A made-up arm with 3 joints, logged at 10 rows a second.
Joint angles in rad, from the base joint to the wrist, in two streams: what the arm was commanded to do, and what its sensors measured. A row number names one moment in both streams.
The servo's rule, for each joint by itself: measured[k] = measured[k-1] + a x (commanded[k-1-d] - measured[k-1]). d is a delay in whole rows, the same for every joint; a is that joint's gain. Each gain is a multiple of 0.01, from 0.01 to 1. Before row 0 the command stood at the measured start. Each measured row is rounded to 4 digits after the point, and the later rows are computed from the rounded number. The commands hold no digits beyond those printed.
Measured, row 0:
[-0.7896, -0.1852, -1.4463]
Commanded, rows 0 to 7:
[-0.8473, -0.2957, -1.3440]
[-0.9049, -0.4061, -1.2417]
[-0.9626, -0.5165, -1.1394]
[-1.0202, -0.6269, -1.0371]
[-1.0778, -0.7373, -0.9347]
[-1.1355, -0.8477, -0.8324]
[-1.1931, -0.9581, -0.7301]
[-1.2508, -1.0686, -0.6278]
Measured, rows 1 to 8:
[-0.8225, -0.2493, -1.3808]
[-0.8695, -0.3402, -1.2918]
[-0.9226, -0.4425, -1.1943]
[-0.9782, -0.5495, -1.0937]
[-1.0350, -0.6584, -0.9919]
[-1.0923, -0.7682, -0.8898]
[-1.1498, -0.8783, -0.7876]
[-1.2074, -0.9887, -0.6853]
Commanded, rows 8 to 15:
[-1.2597, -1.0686, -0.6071]
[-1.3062, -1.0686, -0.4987]
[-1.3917, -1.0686, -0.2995]
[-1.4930, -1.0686, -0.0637]
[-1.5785, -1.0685, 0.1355]
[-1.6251, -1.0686, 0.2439]
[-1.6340, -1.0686, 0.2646]
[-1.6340, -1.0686, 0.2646]
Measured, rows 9 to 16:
[-1.2372, -1.0350, -0.6353]
[-1.2765, -1.0545, -0.5479]
[-1.3422, -1.0627, -0.3889]
[-1.4282, -1.0661, -0.1808]
[-1.5139, -1.0675, 0.0216]
[-1.5773, -1.0681, 0.1639]
[-1.6096, -1.0684, 0.2283]
[-1.6235, -1.0685, 0.2515]

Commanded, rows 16 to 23:
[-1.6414, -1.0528, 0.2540]
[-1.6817, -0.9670, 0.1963]
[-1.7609, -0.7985, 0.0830]
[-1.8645, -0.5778, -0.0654]
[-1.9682, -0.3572, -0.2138]
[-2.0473, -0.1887, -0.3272]
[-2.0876, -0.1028, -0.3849]
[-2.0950, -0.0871, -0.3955]
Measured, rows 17 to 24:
[-1.6337, -1.0594, 0.2531]
[-1.6611, -1.0058, 0.2167]
[-1.7180, -0.8856, 0.1311]
[-1.8015, -0.7071, 0.0053]
[-1.8965, -0.5042, -0.1349]
[-1.9825, -0.3212, -0.2580]
[-2.0424, -0.1945, -0.3392]
[-2.0724, -0.1322, -0.3752]

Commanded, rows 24 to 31:
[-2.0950, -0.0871, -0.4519]
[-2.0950, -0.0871, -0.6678]
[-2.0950, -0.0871, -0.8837]
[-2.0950, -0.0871, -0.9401]
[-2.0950, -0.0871, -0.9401]
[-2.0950, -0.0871, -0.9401]
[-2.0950, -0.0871, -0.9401]
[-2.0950, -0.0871, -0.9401]
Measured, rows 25 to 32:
[-2.0853, -0.1060, -0.4243]
[-2.0908, -0.0950, -0.5801]
[-2.0932, -0.0904, -0.7744]
[-2.0942, -0.0885, -0.8804]
[-2.0947, -0.0877, -0.9186]
[-2.0949, -0.0874, -0.9324]
[-2.0950, -0.0872, -0.9373]
[-2.0950, -0.0871, -0.9391]

